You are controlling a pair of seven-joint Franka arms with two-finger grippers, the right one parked.
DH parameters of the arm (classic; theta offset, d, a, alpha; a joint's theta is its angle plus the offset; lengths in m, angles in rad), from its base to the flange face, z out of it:
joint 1: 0 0.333 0 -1.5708
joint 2: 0 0 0 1.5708
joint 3: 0 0.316 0.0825 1.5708
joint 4: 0 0 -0.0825 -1.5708
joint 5: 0 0.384 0 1.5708
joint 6: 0 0 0.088 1.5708
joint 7: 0 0.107 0 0
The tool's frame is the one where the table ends.
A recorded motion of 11 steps. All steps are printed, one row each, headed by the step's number.
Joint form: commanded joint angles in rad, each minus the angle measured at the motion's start. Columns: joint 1, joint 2, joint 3, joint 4, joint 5, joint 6, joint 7.
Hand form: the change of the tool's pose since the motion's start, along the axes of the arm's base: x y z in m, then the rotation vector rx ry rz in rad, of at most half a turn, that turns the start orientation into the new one. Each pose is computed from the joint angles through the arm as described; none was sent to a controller.
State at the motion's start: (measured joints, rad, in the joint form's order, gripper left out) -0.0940 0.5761 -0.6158 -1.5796 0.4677 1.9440 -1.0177
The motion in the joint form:
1: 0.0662 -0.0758 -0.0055 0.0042 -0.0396 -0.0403 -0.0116
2: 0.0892 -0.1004 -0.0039 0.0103 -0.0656 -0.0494 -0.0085
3: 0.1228 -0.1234 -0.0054 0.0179 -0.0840 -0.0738 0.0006
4: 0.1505 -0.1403 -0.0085 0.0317 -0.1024 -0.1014 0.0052
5: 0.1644 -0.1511 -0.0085 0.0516 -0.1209 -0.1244 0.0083
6: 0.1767 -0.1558 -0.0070 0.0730 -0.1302 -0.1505 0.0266
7: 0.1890 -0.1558 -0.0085 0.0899 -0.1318 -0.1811 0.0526
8: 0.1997 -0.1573 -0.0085 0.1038 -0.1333 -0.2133 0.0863
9: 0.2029 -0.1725 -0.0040 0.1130 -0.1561 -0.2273 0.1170
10: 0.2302 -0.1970 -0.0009 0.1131 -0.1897 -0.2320 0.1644
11: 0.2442 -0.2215 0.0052 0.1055 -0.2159 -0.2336 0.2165
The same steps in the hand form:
1: 0.0153 0.0372 0.0444 -0.0071 -0.0279 0.0951
2: 0.0211 0.0508 0.0605 -0.0221 -0.0344 0.1292
3: 0.0281 0.0709 0.0756 -0.0234 -0.0337 0.1636
4: 0.0334 0.0870 0.0898 -0.0271 -0.0298 0.1964
5: 0.0370 0.0963 0.1032 -0.0365 -0.0280 0.2200
6: 0.0412 0.1063 0.1134 -0.0376 -0.0226 0.2256
7: 0.0441 0.1156 0.1188 -0.0291 -0.0089 0.2179
8: 0.0458 0.1247 0.1235 -0.0180 0.0084 0.2017
9: 0.0446 0.1282 0.1348 -0.0309 0.0135 0.1870
10: 0.0460 0.1436 0.1481 -0.0543 0.0160 0.1773
11: 0.0441 0.1523 0.1577 -0.0687 0.0180 0.1487

